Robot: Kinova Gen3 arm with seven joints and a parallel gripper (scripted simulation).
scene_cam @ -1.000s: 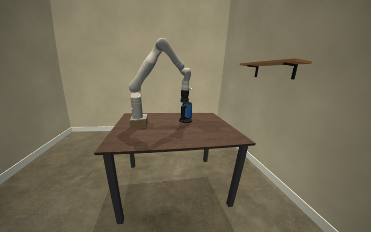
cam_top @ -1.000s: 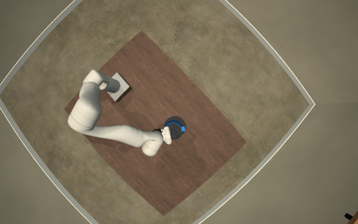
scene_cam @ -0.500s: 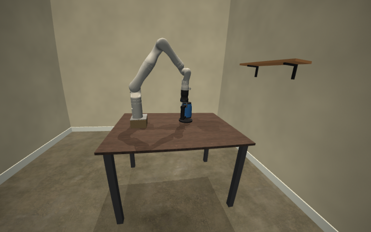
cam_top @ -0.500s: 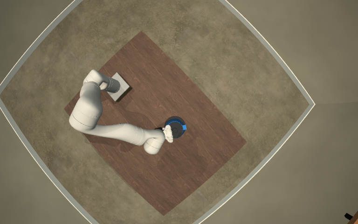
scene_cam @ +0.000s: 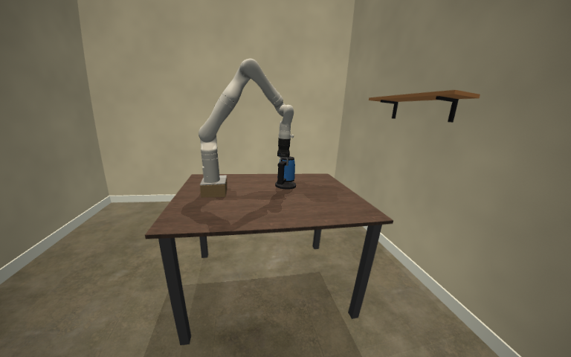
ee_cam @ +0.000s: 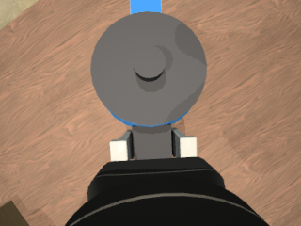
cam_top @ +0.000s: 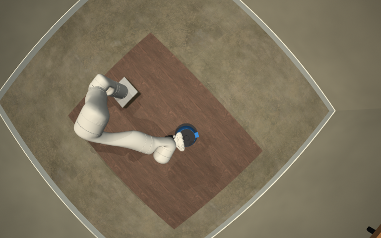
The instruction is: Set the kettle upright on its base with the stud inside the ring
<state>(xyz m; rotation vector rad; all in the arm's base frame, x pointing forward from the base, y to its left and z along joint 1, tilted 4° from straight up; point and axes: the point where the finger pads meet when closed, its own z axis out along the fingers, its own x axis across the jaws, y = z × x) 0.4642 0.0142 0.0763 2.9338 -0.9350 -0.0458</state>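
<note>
My gripper is now 5 cm above the blue kettle, 2 cm to the right of it and 2 cm short of it. From my hand the other things lie so: round dark base 17 cm below, 5 cm to the left, 4 cm ahead.
</note>
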